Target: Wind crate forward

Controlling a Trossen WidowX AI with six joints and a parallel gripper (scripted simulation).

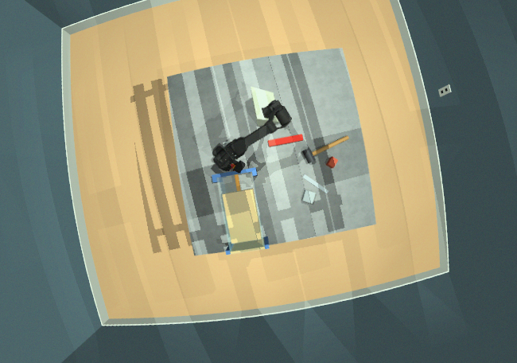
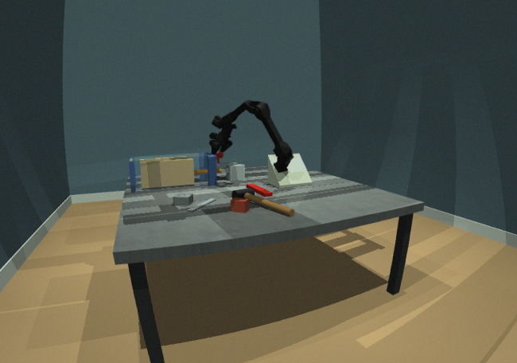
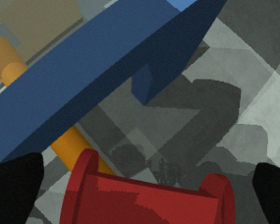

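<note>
The red spool-shaped handle grip is 10 mm to the left of my gripper tip, 10 mm below it and 10 mm behind it. Also, from my gripper tip: clear-panelled cubby: 290 mm ahead, 30 mm below; then winch handle: 50 mm behind, 40 mm below, 30 mm to the left; then grey winch: 120 mm behind, 110 mm below, 40 mm to the left.
</note>
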